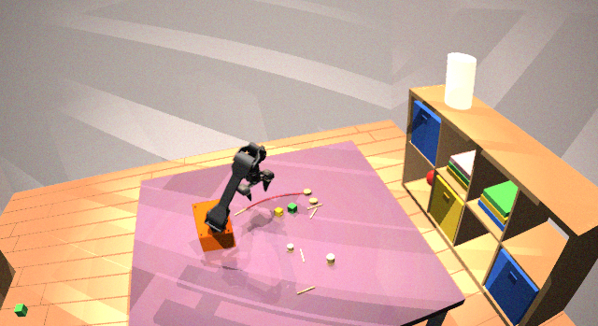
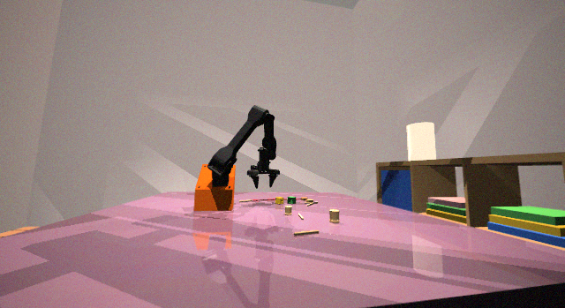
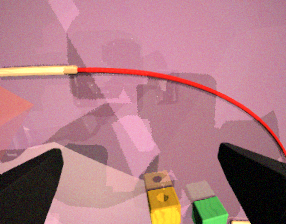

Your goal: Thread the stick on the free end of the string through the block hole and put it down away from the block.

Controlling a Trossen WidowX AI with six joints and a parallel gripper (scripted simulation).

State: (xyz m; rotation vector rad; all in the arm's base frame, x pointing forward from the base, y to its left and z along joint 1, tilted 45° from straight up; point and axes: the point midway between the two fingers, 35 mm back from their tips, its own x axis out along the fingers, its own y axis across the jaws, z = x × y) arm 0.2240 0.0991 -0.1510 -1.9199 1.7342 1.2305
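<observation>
Right now the thin wooden stick is 8 cm behind my gripper tip, 1 cm to the left of it and 7 cm below it. From my gripper tip the other things lie so: green cube: 14 cm ahead, 9 cm to the right, 6 cm below; then yellow wooden block: 7 cm ahead, 8 cm to the right, 6 cm below; then round wooden button: 25 cm ahead, 1 cm to the left, 7 cm below.
</observation>
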